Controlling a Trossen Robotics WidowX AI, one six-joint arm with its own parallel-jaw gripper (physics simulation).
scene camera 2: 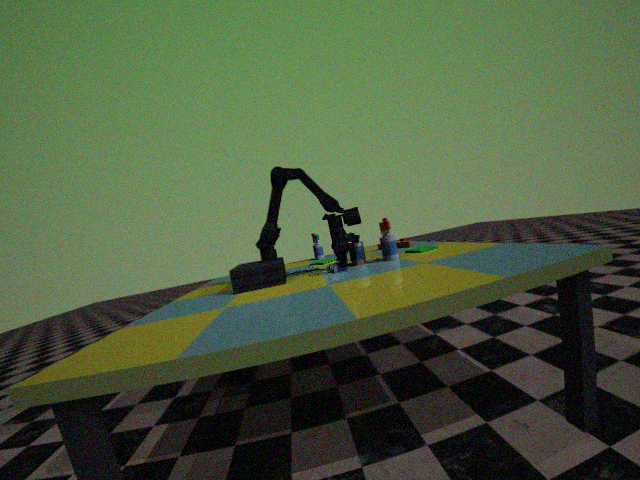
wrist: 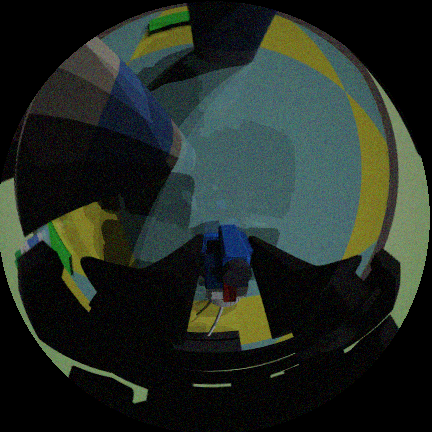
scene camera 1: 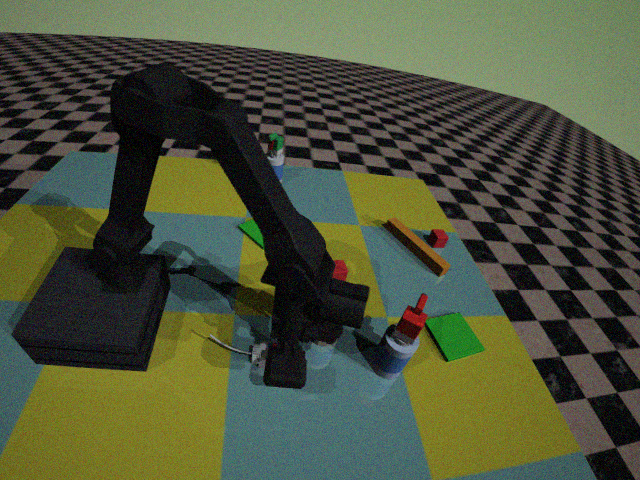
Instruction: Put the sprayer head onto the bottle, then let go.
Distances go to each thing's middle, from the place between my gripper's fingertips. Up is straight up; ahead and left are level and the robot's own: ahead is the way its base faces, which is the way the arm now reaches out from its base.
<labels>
I see the blue bottle [wrist: 103,133] 8 cm ahead of my hand, 5 cm to the left of it and 4 cm above it.
</labels>
